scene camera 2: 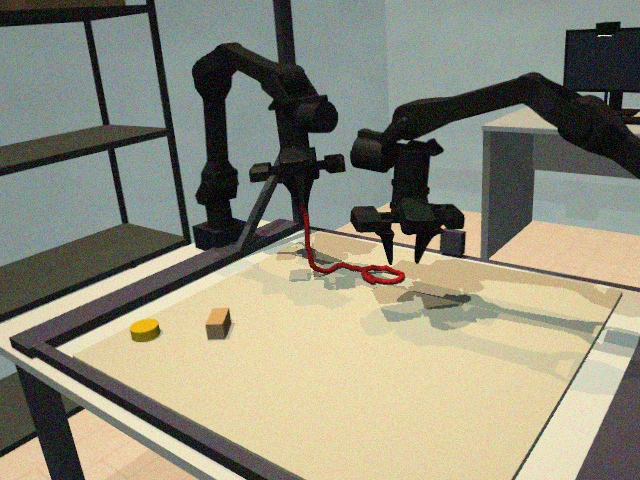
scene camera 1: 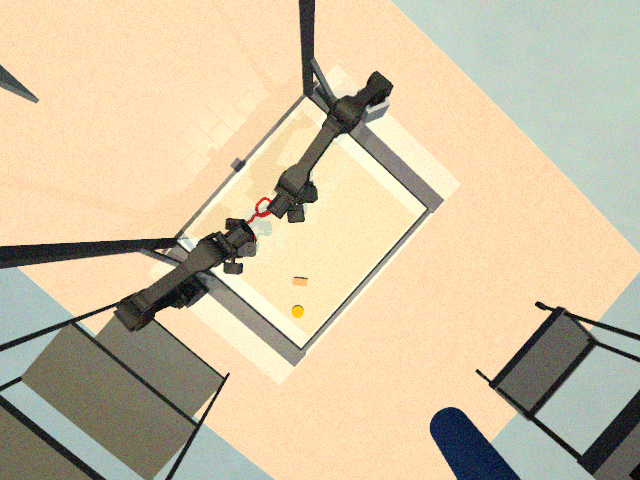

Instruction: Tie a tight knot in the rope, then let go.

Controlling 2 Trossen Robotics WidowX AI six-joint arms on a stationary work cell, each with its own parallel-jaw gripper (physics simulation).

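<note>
The red rope hangs from the right gripper to the tabletop and runs along it into a round loop at its far part. Whether its end crosses through the loop cannot be told. My right gripper is shut on the rope's upper end, above the tabletop. My left gripper is open and empty, its fingers pointing down beside and slightly above the loop's right side in scene camera 2. In scene camera 1 both grippers' fingertips are hidden under the arms.
A wooden block and a yellow disc lie on the tabletop, well away from the rope. A dark frame edges the table. Shelves stand at the left in scene camera 2.
</note>
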